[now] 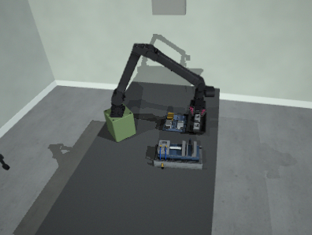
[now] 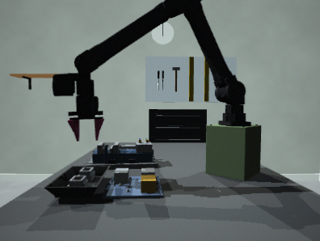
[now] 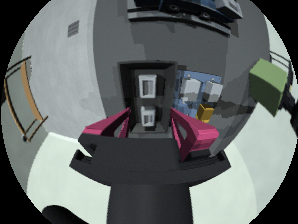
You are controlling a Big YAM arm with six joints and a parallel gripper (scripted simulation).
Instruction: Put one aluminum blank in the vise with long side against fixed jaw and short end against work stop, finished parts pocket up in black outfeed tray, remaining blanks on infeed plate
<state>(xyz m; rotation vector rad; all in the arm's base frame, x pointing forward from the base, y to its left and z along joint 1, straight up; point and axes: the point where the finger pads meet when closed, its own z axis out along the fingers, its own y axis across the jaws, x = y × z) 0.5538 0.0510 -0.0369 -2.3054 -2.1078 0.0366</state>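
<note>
Now: hand 200 mm past the gray aluminum blank, 130 mm above it and 30 mm to the right of it. From my hand the other things lie so: vise 270 mm to the right, 120 mm behind, 110 mm below; yellow brass blank 200 mm behind, 130 mm below, 120 mm to the left.
</note>
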